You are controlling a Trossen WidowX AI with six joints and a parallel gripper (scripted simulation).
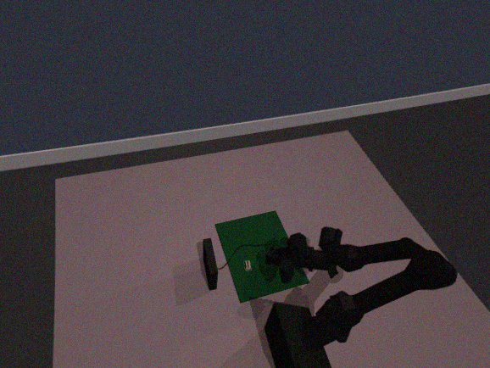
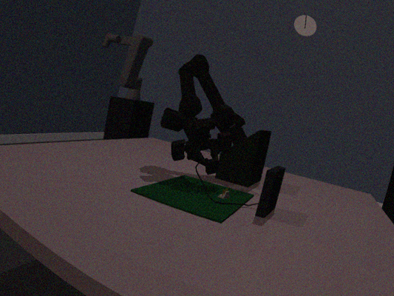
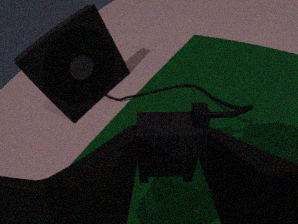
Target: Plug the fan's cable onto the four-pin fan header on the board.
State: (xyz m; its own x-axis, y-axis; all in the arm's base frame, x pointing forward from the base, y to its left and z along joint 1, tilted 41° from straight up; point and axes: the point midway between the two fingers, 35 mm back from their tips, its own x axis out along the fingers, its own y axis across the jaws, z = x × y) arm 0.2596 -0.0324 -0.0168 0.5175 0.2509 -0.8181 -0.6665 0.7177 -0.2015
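My gripper tip is now 8 cm above the pale four-pin header, 6 cm to the right of it and 2 cm short of it. The rest, counted from my gripper tip: black fan (18 cm to the left, 2 cm below, 2 cm ahead); green board (9 cm below, 6 cm ahead); black plug (1 cm below, 1 cm behind).
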